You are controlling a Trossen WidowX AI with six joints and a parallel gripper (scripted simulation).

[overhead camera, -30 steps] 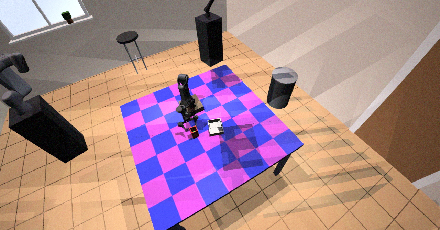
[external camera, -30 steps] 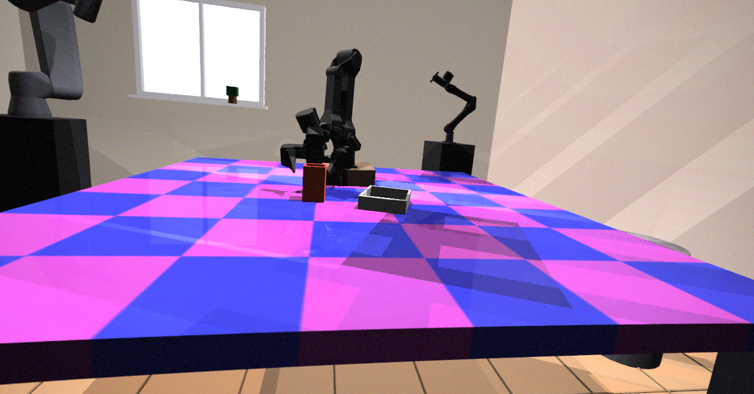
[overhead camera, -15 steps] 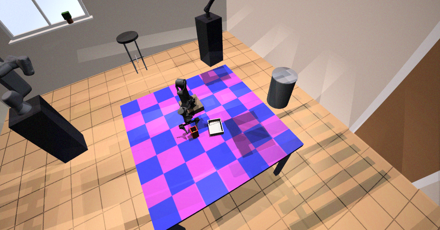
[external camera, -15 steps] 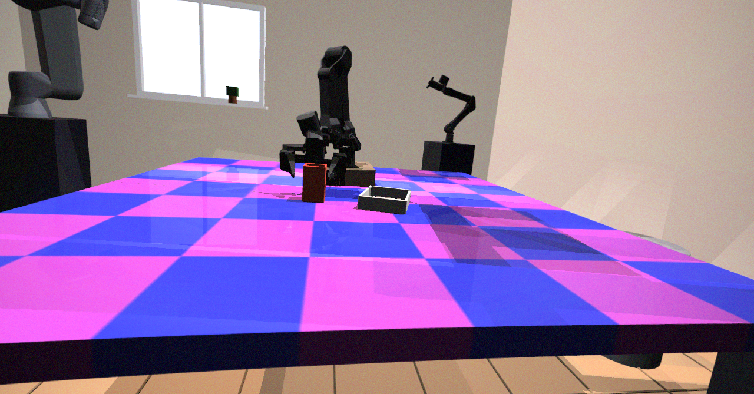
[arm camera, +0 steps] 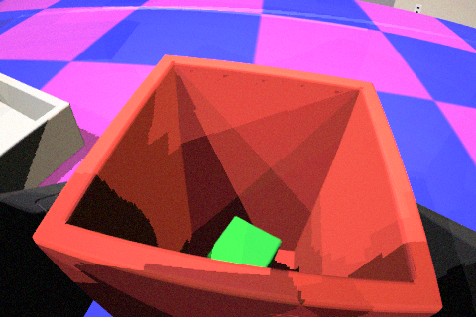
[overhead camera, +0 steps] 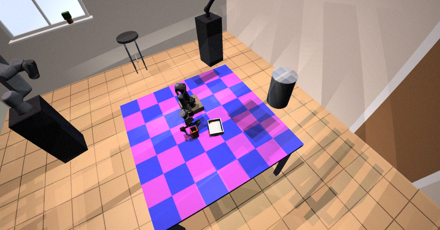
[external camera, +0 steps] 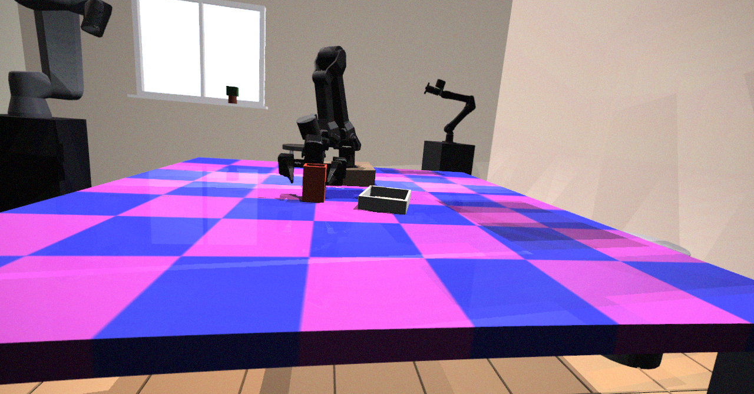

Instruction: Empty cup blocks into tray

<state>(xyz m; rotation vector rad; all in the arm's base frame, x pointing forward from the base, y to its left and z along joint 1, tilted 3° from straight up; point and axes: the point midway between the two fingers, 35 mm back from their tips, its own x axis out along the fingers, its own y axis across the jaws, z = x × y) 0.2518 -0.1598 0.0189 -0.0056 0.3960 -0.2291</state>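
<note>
The green block lies 20 mm behind my gripper tip, 10 mm to the left of it and 10 mm below it. Also, from my gripper tip: red square cup (20 mm to the left, 20 mm below, 20 mm behind); white shallow tray (200 mm to the left, 50 mm below, 40 mm ahead).
</note>
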